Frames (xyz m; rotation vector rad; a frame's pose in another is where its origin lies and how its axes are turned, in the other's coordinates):
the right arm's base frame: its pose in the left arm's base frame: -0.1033 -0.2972 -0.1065 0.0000 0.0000 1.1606
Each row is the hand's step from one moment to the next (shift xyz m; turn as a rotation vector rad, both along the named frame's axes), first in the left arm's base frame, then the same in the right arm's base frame.
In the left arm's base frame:
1: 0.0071 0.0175 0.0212 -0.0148 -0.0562 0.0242
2: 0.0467 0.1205 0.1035 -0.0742 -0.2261 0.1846
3: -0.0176 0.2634 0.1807 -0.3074 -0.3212 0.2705
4: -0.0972 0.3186 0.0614 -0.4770 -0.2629 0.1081
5: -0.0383 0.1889 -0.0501 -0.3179 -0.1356 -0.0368
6: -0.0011 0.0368 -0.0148 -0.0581 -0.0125 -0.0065
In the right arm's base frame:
1: 0.0189 0.0005 0.0212 -0.0574 -0.0088 0.0242
2: 0.1291 0.0052 0.1035 -0.2369 -0.0221 0.1846
3: 0.2345 0.1212 0.1807 -0.4171 0.1538 0.2705
4: 0.2534 0.2162 0.0614 -0.4313 0.3326 0.1081
5: 0.1580 0.1105 -0.0501 -0.2511 0.2375 -0.0368
6: 0.0333 0.0157 -0.0148 -0.0346 0.0483 -0.0065

